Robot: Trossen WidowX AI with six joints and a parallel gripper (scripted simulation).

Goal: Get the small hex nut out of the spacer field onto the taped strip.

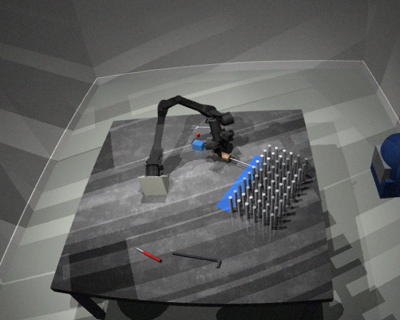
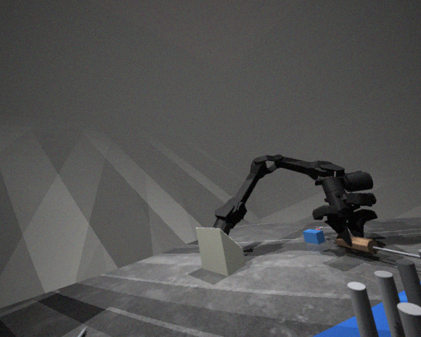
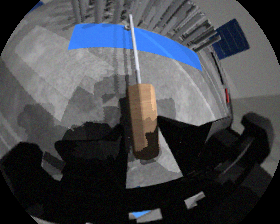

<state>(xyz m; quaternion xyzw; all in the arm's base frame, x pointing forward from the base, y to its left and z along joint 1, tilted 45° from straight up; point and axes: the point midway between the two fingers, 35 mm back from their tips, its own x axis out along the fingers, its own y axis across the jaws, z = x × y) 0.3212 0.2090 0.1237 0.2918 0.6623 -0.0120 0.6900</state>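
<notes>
My gripper tip is now 150 mm past the blue cube, 100 mm to the right of it and 10 mm above it. Also, from my gripper tip: silver wrench (290 mm to the left, 140 mm behind, 30 mm below); then blue taped strip (160 mm to the right, 120 mm ahead, 30 mm below); then small red piece (210 mm to the left, 180 mm behind, 20 mm below).
</notes>
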